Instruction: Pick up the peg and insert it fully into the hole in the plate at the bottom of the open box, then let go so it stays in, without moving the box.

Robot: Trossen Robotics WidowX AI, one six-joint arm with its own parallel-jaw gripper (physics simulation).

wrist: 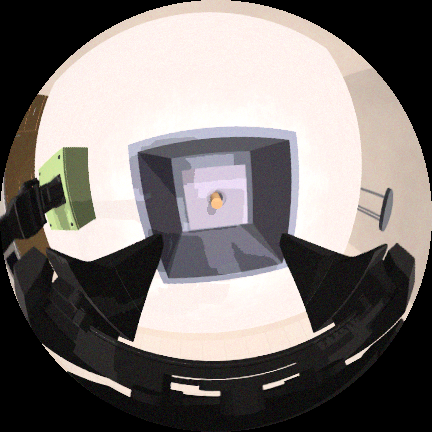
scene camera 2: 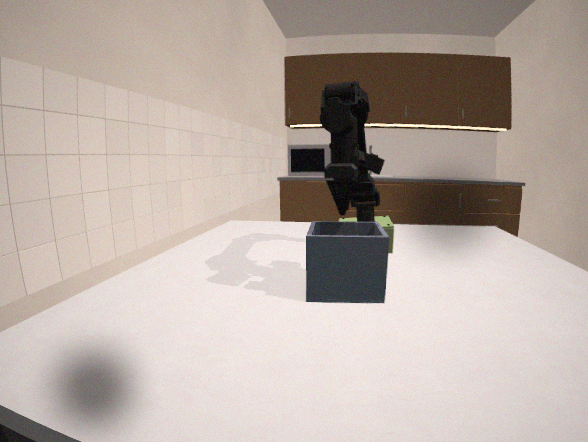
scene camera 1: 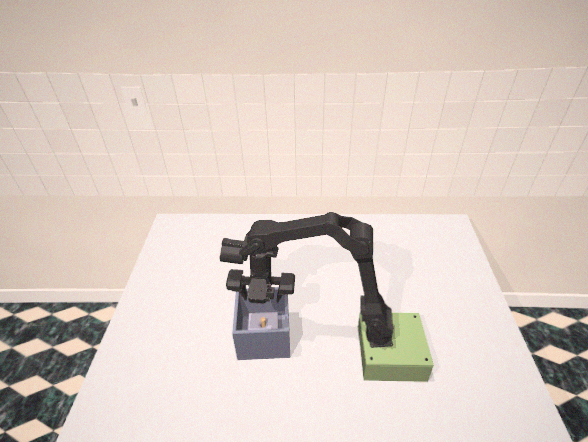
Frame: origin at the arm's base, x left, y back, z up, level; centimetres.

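Where they show: gripper, fingertip midpoint: (wrist: 223, 240) (scene camera 2: 344, 212); arm's base, origin of the base link: (wrist: 57, 191) (scene camera 1: 379, 337).
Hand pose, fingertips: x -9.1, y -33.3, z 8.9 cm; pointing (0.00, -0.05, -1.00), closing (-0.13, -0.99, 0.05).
Each offset is from my fingertips to the top centre of the thing. Level surfaces: height alone.
The orange peg @(dx +0.5, dy -0.2, dz -8.3 cm) (scene camera 1: 263, 322) (wrist: 216, 201) stands upright, or nearly so, in the hole near the middle of the light plate @(dx +0.5, dy -0.4, dz -11.0 cm) (scene camera 1: 271, 322) (wrist: 235, 182). The dark hole edge shows around its base. How deep it sits is hard to tell. The plate lies at the bottom of the open blue-grey box @(dx +0.5, dy -0.4, dz -3.3 cm) (scene camera 1: 262, 345) (scene camera 2: 346, 270) (wrist: 272, 185). The box walls hide the peg in scene camera 2. My gripper (scene camera 1: 263, 299) (scene camera 2: 343, 214) (wrist: 223, 240) is wide open and empty. Its fingertips are above the box rim, apart from the peg.
The green base block (scene camera 1: 410, 345) (scene camera 2: 384, 220) (wrist: 77, 190) under the arm stands to the right of the box in scene camera 1. The box walls rise around the plate on all four sides. The white table @(dz -17.1 cm) (scene camera 1: 175, 390) (scene camera 2: 240, 360) (wrist: 200, 65) carries the box and base.
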